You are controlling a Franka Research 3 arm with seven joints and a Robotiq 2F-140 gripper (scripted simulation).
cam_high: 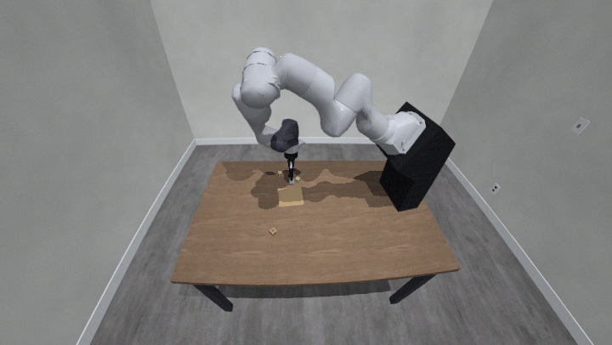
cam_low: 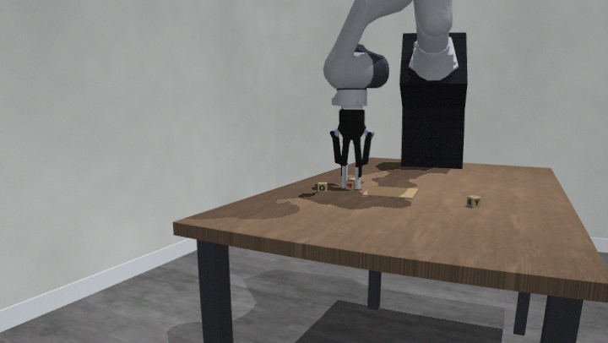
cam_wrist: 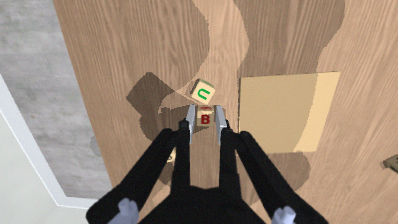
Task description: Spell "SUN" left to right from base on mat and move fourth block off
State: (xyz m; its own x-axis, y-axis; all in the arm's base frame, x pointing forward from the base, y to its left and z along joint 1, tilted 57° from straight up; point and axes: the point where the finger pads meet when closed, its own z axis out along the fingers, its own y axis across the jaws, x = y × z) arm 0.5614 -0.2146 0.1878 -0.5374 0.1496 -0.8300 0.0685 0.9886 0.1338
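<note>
Now: hand 4 cm past the U block and 2 cm above it. From my hand the other things lie so: S block (7 cm ahead, 7 cm to the right, 2 cm below); tan mat (2 cm ahead, 12 cm to the left, 3 cm below).
</note>
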